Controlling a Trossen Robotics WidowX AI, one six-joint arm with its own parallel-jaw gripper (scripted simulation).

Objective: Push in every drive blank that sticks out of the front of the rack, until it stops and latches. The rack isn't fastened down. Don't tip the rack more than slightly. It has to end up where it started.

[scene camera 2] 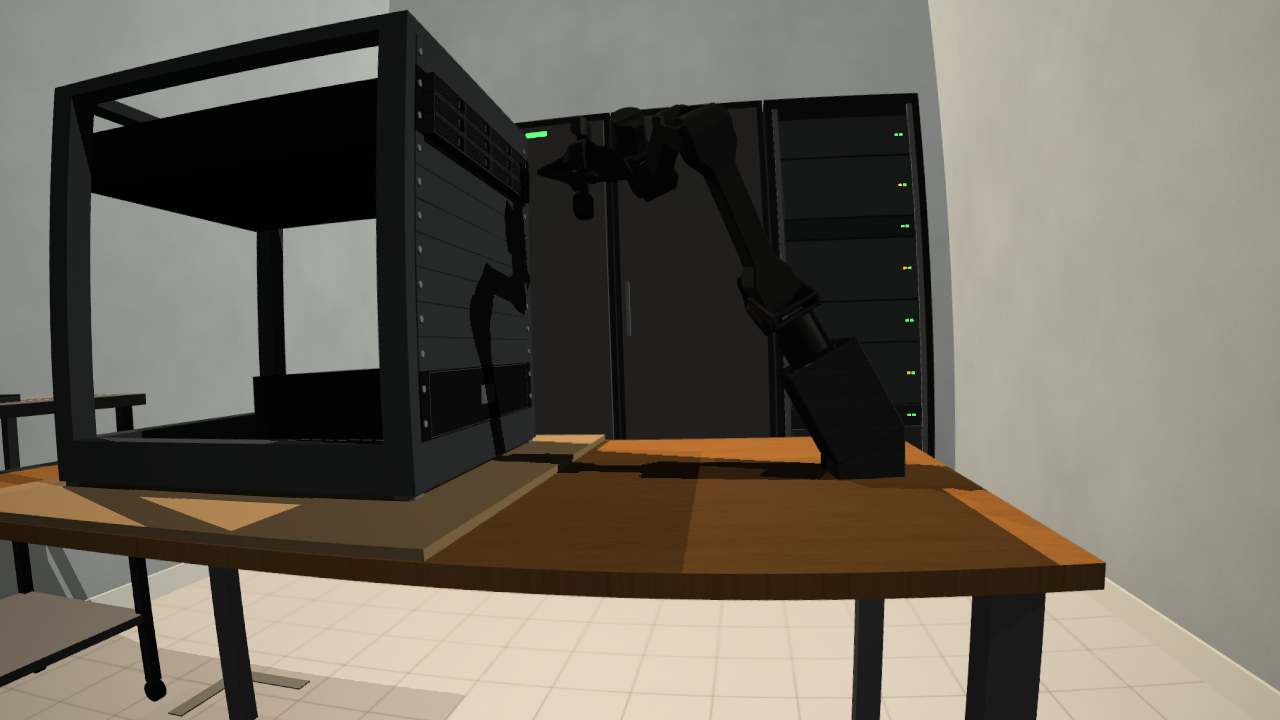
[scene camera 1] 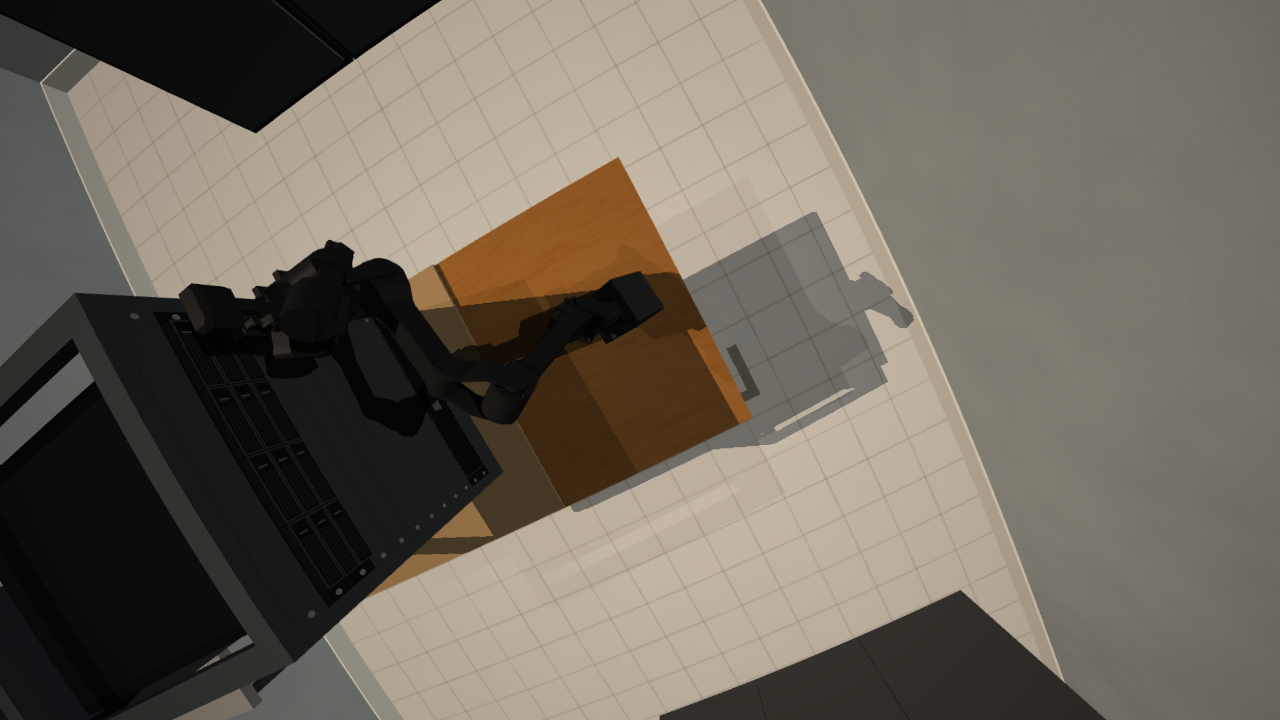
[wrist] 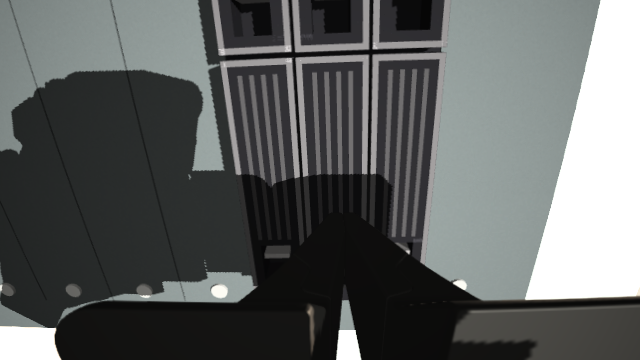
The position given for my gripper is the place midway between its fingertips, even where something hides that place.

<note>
In view: my gripper (scene camera 1: pixel 235 341), a black open-frame rack (scene camera 2: pixel 446 235), a drive blank (wrist: pixel 333 90) and a drive blank (wrist: pixel 405 89).
The black open-frame rack also shows in scene camera 1 (scene camera 1: pixel 104 577) and in the wrist view (wrist: pixel 125 187). My gripper shows as well in scene camera 2 (scene camera 2: pixel 537 172) and in the wrist view (wrist: pixel 342 225).
</note>
